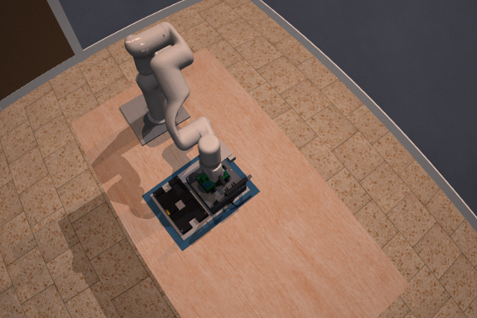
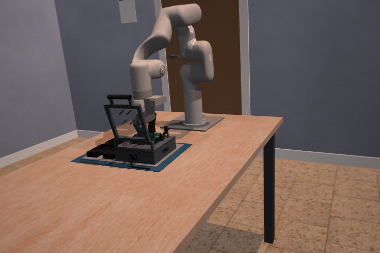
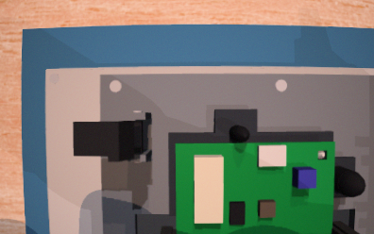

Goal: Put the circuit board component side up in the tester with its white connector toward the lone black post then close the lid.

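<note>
Now: the green circuit board right at my hand. Round my hand: tester lid (12 cm ahead, 10 cm above, 1 cm to the left).
</note>
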